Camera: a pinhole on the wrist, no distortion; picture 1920 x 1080 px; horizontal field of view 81.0 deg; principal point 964.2 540.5 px. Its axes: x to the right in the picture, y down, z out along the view. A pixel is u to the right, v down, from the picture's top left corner.
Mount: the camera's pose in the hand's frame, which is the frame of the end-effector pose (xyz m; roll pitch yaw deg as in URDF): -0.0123 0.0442 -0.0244 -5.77 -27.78 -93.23
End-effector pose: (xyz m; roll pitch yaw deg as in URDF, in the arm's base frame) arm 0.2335 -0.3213 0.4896 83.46 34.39 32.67
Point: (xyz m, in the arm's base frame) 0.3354 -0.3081 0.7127
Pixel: 154 100
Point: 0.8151 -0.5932 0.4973
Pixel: 1298 968
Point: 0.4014 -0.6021 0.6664
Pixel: 1379 93
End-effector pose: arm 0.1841 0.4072 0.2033 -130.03 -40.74 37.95
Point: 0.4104 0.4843 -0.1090
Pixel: 384 296
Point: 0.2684 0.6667 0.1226
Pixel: 1413 976
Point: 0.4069 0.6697 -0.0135
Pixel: 862 754
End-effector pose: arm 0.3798 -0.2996 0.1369 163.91 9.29 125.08
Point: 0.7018 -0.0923 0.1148
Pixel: 130 358
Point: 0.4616 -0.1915 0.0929
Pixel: 782 942
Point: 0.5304 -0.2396 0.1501
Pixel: 221 58
